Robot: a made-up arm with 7 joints.
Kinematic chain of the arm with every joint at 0, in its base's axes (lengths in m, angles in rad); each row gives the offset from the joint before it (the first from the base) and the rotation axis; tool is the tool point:
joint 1: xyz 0 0 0.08 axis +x
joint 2: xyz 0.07 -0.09 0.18 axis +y
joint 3: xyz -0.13 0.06 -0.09 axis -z
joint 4: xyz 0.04 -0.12 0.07 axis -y
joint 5: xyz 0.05 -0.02 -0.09 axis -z
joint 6: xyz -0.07 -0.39 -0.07 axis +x
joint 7: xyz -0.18 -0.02 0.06 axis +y
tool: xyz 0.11 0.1 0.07
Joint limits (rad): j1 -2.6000..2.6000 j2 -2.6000..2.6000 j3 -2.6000..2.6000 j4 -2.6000..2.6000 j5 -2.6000..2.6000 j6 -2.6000..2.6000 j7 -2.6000..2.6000
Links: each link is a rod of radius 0.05 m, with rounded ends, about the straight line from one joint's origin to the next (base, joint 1, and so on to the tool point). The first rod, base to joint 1, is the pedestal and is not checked.
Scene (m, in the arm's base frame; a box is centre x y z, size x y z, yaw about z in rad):
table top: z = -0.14
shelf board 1: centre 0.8 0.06 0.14 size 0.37 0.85 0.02 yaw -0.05
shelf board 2: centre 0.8 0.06 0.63 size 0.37 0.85 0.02 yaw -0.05
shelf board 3: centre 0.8 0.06 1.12 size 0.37 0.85 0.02 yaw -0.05
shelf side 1: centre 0.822 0.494 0.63 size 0.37 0.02 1 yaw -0.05
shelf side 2: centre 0.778 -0.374 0.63 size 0.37 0.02 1 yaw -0.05
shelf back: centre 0.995 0.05 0.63 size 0.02 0.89 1 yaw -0.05
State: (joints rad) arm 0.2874 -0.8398 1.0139 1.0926 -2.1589 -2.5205 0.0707
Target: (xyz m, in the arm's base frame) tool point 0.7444 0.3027 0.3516
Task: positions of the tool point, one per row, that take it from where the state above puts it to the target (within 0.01 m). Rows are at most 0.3 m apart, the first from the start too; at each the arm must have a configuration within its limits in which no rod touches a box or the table.
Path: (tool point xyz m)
1: 0.0705 -0.5569 0.3672
2: 0.2005 -0.4963 0.4071
3: 0.3450 -0.3777 0.4575
4: 0.4516 -0.3278 0.4710
5: 0.5888 -0.1943 0.4801
6: 0.7039 0.0293 0.4542
7: 0.7444 0.3027 0.3516

